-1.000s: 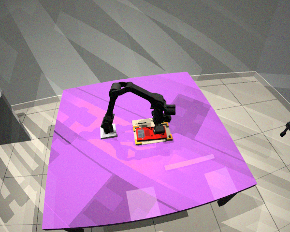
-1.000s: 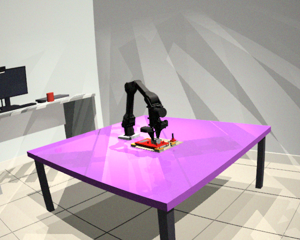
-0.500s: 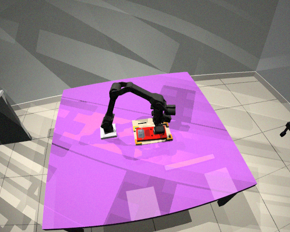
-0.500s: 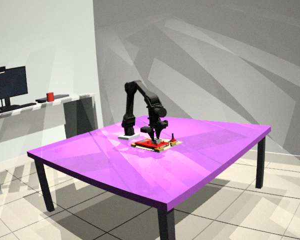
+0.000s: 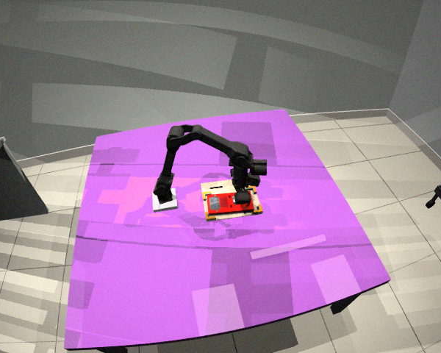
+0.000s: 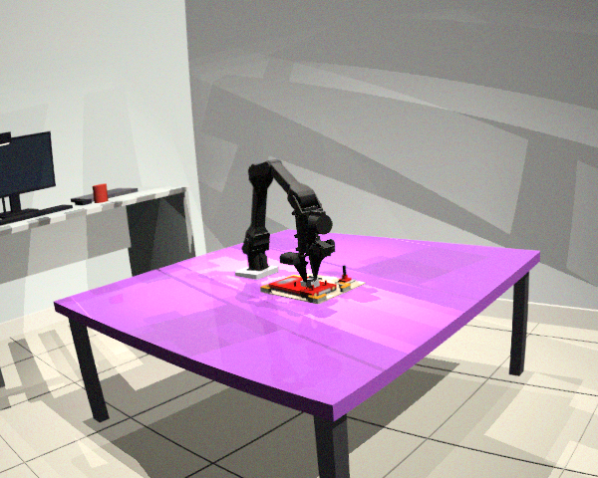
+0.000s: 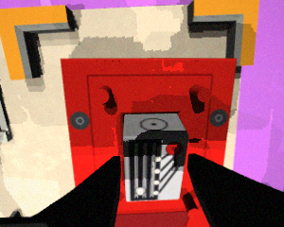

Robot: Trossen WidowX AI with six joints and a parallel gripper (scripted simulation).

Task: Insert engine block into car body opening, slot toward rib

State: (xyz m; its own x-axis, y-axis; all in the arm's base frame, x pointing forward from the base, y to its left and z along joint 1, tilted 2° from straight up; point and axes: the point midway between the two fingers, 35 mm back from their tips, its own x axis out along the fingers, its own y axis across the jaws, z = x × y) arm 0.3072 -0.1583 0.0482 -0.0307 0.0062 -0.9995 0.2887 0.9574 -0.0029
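My gripper tip is now 2 cm above the grey engine block and 1 cm to the right of it.
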